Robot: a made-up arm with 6 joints.
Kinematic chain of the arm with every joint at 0, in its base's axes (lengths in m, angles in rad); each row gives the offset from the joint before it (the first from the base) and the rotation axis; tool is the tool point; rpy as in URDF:
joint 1: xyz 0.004 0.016 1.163 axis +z
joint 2: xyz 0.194 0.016 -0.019 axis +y
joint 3: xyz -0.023 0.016 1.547 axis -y
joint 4: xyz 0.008 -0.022 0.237 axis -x
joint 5: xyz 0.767 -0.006 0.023 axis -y
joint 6: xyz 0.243 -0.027 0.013 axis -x
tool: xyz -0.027 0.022 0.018 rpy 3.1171 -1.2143 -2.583
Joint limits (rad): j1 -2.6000..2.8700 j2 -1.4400..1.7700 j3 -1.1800..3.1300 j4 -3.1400..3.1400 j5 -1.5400..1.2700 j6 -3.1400..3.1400
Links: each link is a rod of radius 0.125 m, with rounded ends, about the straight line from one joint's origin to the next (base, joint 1, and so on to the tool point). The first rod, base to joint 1, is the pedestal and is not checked.
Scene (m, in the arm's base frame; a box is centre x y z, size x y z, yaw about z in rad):
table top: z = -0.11
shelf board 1: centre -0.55 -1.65 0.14 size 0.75 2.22 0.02 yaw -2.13
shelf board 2: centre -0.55 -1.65 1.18 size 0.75 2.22 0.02 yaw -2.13
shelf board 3: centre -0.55 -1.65 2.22 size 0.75 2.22 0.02 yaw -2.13
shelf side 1: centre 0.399 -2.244 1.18 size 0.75 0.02 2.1 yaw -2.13
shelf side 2: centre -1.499 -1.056 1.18 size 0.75 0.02 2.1 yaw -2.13
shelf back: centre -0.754 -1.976 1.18 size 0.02 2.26 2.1 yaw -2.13
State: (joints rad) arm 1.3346 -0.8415 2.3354 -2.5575 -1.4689 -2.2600
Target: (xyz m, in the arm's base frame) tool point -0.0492 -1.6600 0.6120
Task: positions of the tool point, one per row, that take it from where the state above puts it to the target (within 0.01 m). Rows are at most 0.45 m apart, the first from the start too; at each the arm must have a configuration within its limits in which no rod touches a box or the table.
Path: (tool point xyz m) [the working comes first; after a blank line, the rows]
Joints at the target: 1.6328 -1.3629 2.5285 -2.6224 -1.4602 -2.2569
Straight joint move there: touches shelf board 2.

1: -0.4284 -1.5146 1.7664
2: -0.3021 -1.3144 1.7660
3: -0.2005 -1.0779 1.7671
4: -0.0597 -1.2418 1.4062
5: 0.0980 -1.2868 1.0117
6: 0.2332 -1.2087 0.6120
7: 0.1186 -1.4438 0.5866
8: -0.0492 -1.6600 0.6120

